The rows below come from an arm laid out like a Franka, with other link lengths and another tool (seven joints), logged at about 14 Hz.
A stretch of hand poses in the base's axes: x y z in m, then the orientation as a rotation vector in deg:
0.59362 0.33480 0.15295 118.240 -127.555 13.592
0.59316 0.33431 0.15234 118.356 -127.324 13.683
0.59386 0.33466 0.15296 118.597 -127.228 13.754
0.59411 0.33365 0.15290 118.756 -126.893 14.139
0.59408 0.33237 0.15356 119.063 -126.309 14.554
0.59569 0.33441 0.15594 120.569 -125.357 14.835
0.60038 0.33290 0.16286 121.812 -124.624 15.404
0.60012 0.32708 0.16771 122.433 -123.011 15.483
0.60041 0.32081 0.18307 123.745 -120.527 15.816
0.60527 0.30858 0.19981 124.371 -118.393 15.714
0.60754 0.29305 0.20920 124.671 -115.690 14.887
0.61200 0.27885 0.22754 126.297 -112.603 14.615
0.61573 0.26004 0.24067 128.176 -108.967 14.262
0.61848 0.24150 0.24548 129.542 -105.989 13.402
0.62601 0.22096 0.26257 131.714 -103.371 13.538
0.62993 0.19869 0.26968 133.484 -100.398 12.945
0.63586 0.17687 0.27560 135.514 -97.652 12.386
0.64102 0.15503 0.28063 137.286 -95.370 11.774
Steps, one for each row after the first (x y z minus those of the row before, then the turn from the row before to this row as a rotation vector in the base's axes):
-0.00046 -0.00049 -0.00061 -0.106 0.032 0.155
0.00070 0.00035 0.00062 0.034 -0.086 0.168
0.00025 -0.00101 -0.00006 -0.266 -0.079 0.229
-0.00003 -0.00128 0.00066 -0.338 -0.023 0.407
0.00161 0.00204 0.00238 0.110 -0.272 1.181
0.00469 -0.00151 0.00692 -0.010 -0.434 0.964
-0.00026 -0.00582 0.00485 -0.587 0.532 0.969
0.00029 -0.00627 0.01536 -0.787 0.538 1.704
0.00486 -0.01223 0.01674 -0.768 0.858 1.201
0.00227 -0.01553 0.00939 -0.944 1.651 1.254
0.00446 -0.01420 0.01834 -0.586 0.969 2.160
0.00373 -0.01881 0.01313 -0.638 1.125 2.556
0.00275 -0.01854 0.00481 -0.362 1.274 1.993
0.00753 -0.02054 0.01709 0.005 0.193 2.303
0.00392 -0.02227 0.00711 -0.119 0.882 2.237
0.00593 -0.02182 0.00592 0.207 0.630 2.258
0.00516 -0.02184 0.00503 0.321 0.547 1.906

